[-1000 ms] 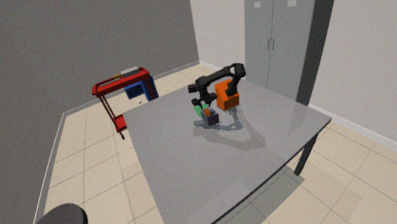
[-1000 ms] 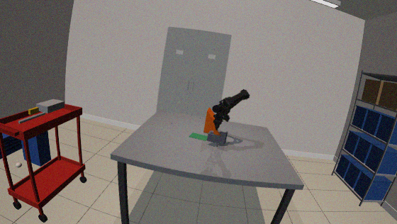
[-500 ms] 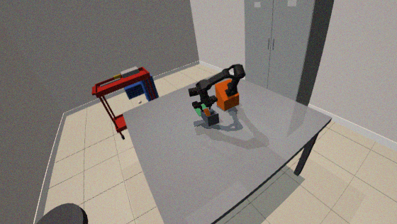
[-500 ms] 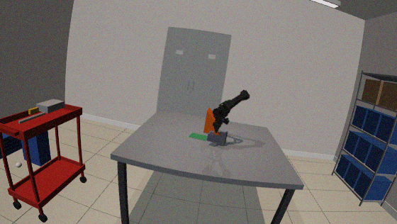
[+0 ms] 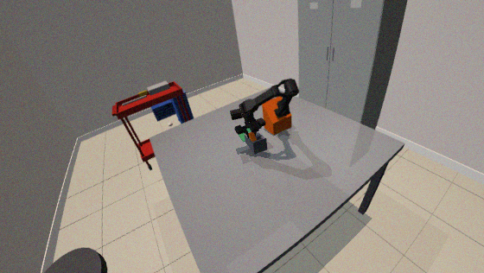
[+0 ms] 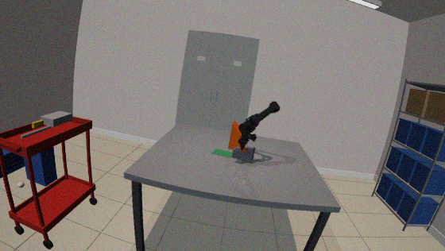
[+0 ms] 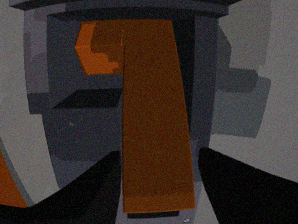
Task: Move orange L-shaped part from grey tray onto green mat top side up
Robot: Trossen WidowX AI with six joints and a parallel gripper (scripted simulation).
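Right now the orange L-shaped part is 40 mm to the left of my gripper tip, 30 mm below it and 20 mm behind it. The rest, counted from my gripper tip: green mat: 140 mm to the right, 80 mm below, 30 mm behind.
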